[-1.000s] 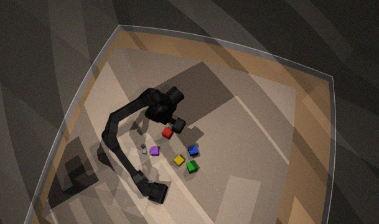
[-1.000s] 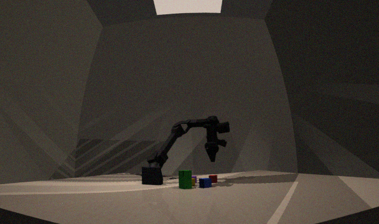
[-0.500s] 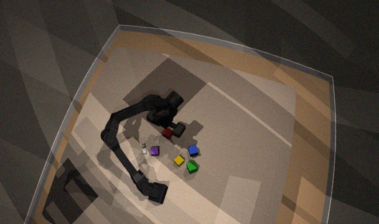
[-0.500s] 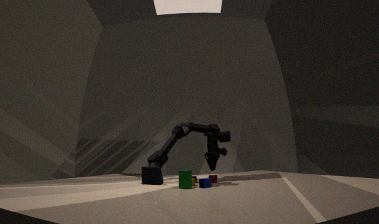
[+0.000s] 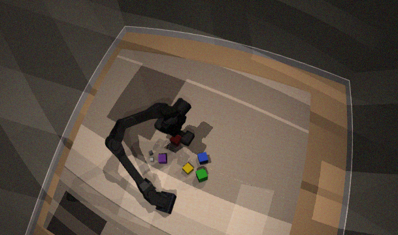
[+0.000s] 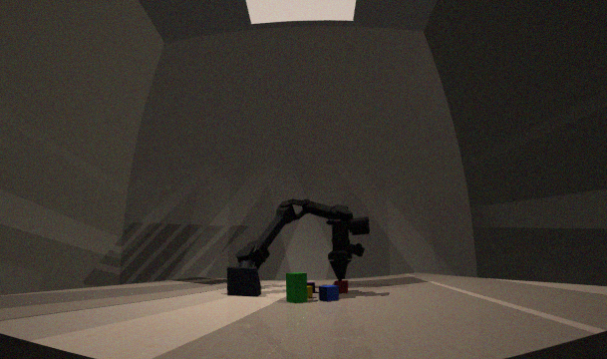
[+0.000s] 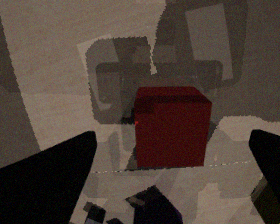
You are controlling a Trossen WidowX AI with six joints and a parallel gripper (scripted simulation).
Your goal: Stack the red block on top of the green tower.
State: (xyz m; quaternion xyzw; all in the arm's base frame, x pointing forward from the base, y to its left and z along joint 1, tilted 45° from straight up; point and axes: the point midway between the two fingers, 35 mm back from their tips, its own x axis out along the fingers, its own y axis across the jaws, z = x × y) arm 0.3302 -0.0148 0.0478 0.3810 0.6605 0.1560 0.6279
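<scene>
My gripper tip is now 2 cm above the red block. Round my gripper tip: purple block (11 cm behind, 4 cm to the left, 3 cm below); yellow block (14 cm behind, 9 cm to the right, 3 cm below); blue block (15 cm to the right, 7 cm behind, 3 cm below).
</scene>
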